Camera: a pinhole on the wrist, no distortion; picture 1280 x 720 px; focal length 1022.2 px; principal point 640.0 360.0 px. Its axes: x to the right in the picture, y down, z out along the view. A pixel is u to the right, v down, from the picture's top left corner.
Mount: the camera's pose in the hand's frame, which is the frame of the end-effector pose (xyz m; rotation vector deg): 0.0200 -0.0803 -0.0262 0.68 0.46 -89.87
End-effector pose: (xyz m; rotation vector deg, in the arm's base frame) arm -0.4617 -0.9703 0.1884 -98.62 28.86 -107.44
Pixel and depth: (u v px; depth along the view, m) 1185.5 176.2 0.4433
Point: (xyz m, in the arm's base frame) -0.0939 -0.6451 0.3834
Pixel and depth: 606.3 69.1 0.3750
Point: -0.1232 -0.8297 0.2033
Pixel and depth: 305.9 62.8 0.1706
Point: -0.3207 -0.9184 0.1974
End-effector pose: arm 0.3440 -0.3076 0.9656 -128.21 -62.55 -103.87
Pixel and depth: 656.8 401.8 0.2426
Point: 0.4777 -0.1284 0.8927
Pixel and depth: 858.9 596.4 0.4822
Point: 0.6258 0.1064 0.8704
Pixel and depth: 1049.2 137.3 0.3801
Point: 0.5025 0.0019 0.7141
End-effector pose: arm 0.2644 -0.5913 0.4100 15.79 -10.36 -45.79
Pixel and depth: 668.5 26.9 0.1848
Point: 0.1352 -0.6478 0.5307
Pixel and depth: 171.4 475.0 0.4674
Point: 0.2835 -0.6353 0.8751
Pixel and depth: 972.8 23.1 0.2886
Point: 0.0230 -0.7003 0.5981
